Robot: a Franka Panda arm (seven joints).
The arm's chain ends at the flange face. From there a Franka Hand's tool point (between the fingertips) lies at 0.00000 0.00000 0.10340 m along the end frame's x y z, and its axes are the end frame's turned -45 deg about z.
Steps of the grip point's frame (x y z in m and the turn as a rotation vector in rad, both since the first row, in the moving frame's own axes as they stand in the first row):
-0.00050 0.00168 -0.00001 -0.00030 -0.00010 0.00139
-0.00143 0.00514 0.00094 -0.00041 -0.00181 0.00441
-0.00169 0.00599 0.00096 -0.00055 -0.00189 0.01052
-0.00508 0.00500 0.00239 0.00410 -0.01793 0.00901
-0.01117 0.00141 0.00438 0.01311 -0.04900 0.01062
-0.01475 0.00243 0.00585 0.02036 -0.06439 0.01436
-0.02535 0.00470 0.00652 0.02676 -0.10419 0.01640
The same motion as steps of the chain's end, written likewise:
0.00082 0.00151 -0.00001 -0.00028 0.00014 0.00139
0.00273 0.00448 0.00094 -0.00157 -0.00099 0.00441
0.00314 0.00525 0.00096 -0.00173 -0.00095 0.01052
0.00156 0.00612 0.00241 -0.00978 -0.01558 0.00901
-0.00235 0.00630 0.00451 -0.02538 -0.04392 0.01062
-0.00250 0.00898 0.00609 -0.03113 -0.05993 0.01436
-0.00500 0.01568 0.00712 -0.05475 -0.09260 0.01640

